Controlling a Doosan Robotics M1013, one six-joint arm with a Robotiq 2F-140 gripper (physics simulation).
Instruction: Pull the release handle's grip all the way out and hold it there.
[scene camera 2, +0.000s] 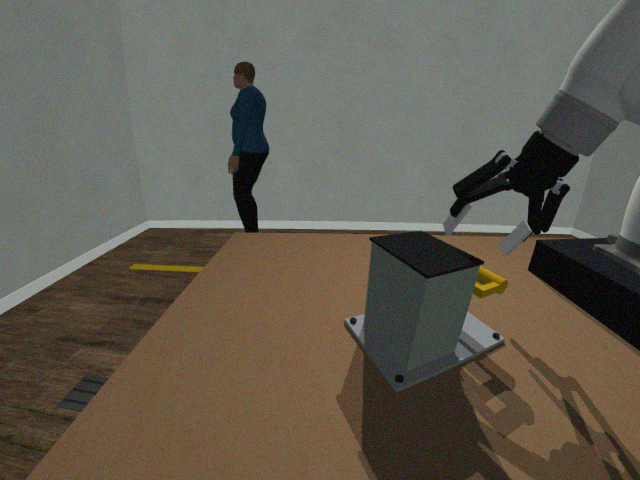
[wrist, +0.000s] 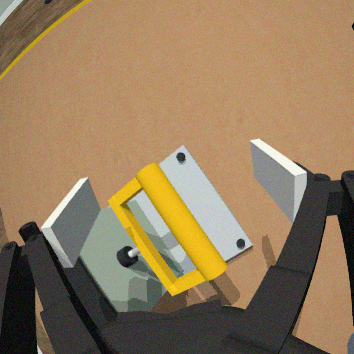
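The release handle is a yellow rectangular frame with a thick round grip bar. It stands out from one side of a grey-green housing with a dark top. In the wrist view a short pale rod runs from a black collar on the housing to the frame. The housing stands on a light metal base plate with dark bolts. My gripper is open and empty, above the handle. In the wrist view the grip bar shows between the two spread finger pads, slanting and touching neither.
The brown table carries the housing. A black block under the robot's base is at the right. A person in a blue top stands beyond the table. A yellow line marks the floor at the left.
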